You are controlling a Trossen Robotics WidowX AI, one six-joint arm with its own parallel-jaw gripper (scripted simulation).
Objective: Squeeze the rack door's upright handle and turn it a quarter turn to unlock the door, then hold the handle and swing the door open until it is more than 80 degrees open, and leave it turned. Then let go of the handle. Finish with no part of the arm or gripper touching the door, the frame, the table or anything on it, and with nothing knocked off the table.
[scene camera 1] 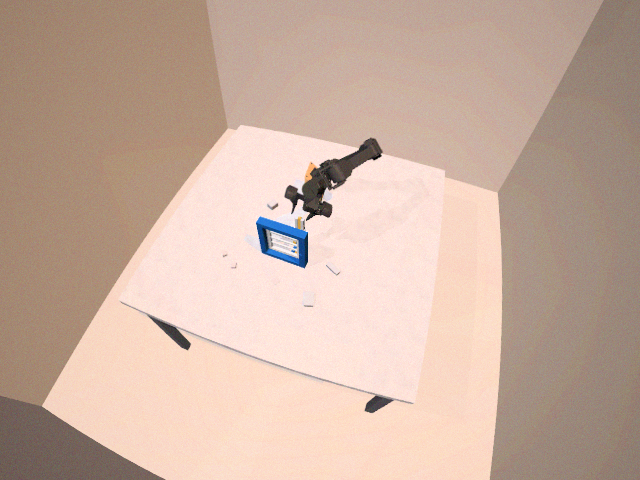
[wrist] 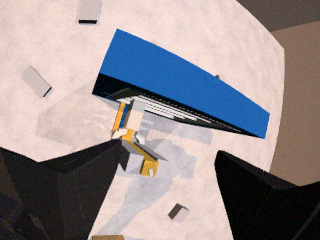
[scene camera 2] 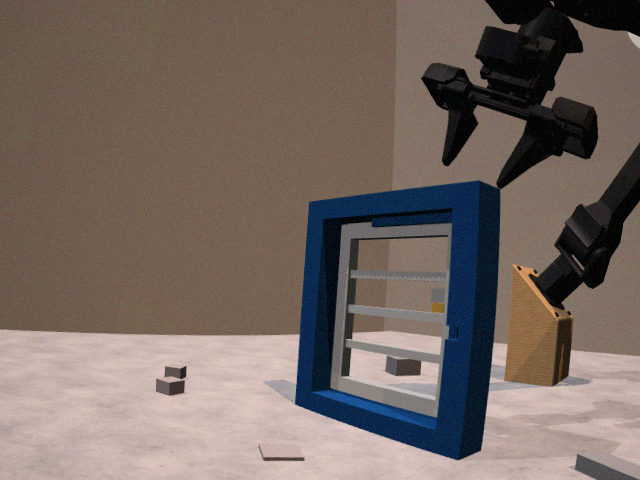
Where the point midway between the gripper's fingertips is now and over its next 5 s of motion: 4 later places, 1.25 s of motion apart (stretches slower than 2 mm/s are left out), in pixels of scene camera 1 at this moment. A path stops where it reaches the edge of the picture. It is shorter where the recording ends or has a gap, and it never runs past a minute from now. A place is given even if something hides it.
My gripper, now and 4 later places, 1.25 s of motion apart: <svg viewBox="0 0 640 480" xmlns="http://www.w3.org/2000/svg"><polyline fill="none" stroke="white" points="299,216 299,217 299,225 298,217 288,206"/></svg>
